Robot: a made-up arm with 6 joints.
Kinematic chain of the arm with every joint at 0, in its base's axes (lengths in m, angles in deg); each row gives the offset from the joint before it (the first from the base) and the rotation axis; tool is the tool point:
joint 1: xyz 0 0 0.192 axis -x
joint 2: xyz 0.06 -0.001 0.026 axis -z
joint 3: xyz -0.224 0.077 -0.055 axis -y
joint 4: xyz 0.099 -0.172 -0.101 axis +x
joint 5: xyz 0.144 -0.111 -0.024 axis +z
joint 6: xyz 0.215 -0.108 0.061 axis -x
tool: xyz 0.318 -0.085 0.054
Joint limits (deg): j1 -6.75..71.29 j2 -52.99..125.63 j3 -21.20..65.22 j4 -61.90..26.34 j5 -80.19..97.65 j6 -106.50..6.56
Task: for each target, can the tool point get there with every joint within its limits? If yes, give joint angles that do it. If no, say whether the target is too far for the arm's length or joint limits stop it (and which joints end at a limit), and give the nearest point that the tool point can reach.
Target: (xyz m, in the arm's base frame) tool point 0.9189 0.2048 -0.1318
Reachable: no: joint limits stop it (at a limit: joint 1, joint 2, joint 4) | nearest point 0.7538 0.1291 -0.0842 | short by 0.188 m
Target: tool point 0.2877 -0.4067 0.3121
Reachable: yes | joints 7.01 82.98 25.57 -13.75 63.63 -74.61
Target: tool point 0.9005 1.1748 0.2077
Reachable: no: too far | nearest point 0.5183 0.5722 0.3259 | short by 0.723 m
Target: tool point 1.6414 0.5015 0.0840
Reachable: no: too far | nearest point 0.7832 0.2041 0.2246 | short by 0.919 m
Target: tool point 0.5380 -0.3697 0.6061
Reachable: yes | joints 32.92 2.49 28.83 16.59 -12.25 -37.16
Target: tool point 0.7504 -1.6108 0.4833
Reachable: no: too far | nearest point 0.3999 -0.7936 0.3355 | short by 0.901 m
